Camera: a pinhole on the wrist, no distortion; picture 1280 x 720 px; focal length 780.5 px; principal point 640.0 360.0 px. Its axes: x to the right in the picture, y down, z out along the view. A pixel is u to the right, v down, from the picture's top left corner.
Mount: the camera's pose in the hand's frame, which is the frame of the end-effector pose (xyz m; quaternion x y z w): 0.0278 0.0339 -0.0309 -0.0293 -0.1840 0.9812 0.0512
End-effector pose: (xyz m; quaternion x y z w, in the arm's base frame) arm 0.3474 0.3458 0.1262 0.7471 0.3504 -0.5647 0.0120
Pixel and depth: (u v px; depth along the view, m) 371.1 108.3 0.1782
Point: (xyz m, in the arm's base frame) 0.2335 0.3088 -0.0058
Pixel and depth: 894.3 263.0 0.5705
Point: -0.1536 0.0956 0.1355
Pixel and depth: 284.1 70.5 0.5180
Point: -0.0674 0.2487 -0.2704
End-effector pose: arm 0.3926 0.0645 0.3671 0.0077 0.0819 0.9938 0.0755
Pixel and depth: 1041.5 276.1 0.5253
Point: 0.6886 0.1684 0.8162
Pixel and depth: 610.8 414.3 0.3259
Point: 0.4027 0.2118 0.6109
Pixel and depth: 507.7 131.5 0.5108
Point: 0.3223 0.1785 0.8595
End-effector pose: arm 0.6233 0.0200 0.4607 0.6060 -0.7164 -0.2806 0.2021
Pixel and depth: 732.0 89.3 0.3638
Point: 0.3883 0.1087 0.2109
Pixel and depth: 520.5 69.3 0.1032
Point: 0.5426 -0.0025 0.4180
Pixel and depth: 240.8 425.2 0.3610
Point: 0.5090 -0.1258 0.1293
